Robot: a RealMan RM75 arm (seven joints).
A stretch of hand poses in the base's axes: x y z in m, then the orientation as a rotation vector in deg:
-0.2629, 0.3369, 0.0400, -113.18, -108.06, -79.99
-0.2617, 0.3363, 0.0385, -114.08, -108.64, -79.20
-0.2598, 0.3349, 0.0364, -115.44, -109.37, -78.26
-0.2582, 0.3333, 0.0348, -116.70, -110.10, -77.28
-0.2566, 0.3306, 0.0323, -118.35, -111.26, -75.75
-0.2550, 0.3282, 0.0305, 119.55, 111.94, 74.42
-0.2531, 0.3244, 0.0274, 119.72, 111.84, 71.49
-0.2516, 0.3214, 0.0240, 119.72, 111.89, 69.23
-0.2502, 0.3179, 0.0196, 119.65, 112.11, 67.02
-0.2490, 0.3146, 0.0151, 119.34, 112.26, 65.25
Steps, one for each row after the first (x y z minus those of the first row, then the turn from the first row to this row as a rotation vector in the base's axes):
0.0012, -0.0006, -0.0015, -0.87, 0.23, -0.36
0.0031, -0.0020, -0.0036, -2.07, 0.46, -0.98
0.0047, -0.0036, -0.0052, -3.22, 0.70, -1.52
0.0063, -0.0063, -0.0077, -4.91, 1.08, -2.16
0.0079, -0.0087, -0.0095, -6.21, 1.41, -2.71
0.0098, -0.0125, -0.0126, -8.11, 1.98, -3.29
0.0113, -0.0155, -0.0160, -9.62, 2.41, -3.62
0.0127, -0.0190, -0.0204, -11.09, 2.85, -3.81
0.0139, -0.0223, -0.0249, -12.37, 3.04, -3.94

